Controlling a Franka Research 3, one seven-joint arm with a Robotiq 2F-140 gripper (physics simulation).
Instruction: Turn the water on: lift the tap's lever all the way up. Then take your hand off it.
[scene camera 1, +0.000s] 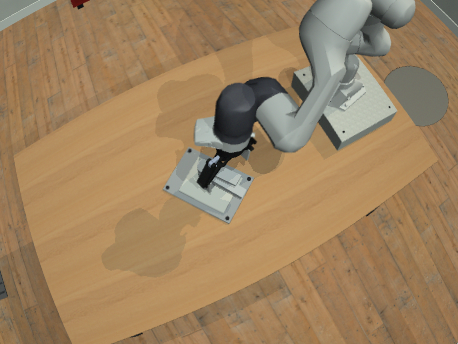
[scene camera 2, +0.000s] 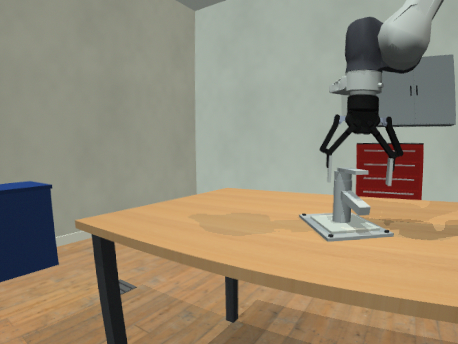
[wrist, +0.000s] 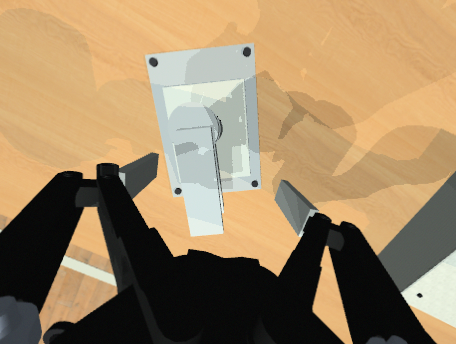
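Note:
The grey tap has an upright column (scene camera 2: 342, 202) and a spout (scene camera 2: 357, 204) on a base plate (scene camera 1: 176, 173) (scene camera 2: 357, 237) (wrist: 170, 71). Its flat lever (scene camera 1: 228, 177) (scene camera 2: 356, 171) (wrist: 201, 185) sits on top of the column, roughly level, above the spout. My gripper (scene camera 1: 224, 169) (scene camera 2: 359, 177) (wrist: 220, 178) is wide open and empty, pointing down. In the wrist view its fingers stand to either side of the lever, apart from it. In scene camera 2 the fingertips hang at about lever height. In scene camera 1 the gripper hides part of the tap.
The tap stands on the wooden table (scene camera 1: 100, 165) (scene camera 2: 200, 250). The arm's base block (scene camera 1: 367, 122) stands on the same table, and its edge shows at the right of the wrist view. A red drawer cabinet (scene camera 2: 367, 156) and a grey wall cupboard (scene camera 2: 435, 90) are in the background.

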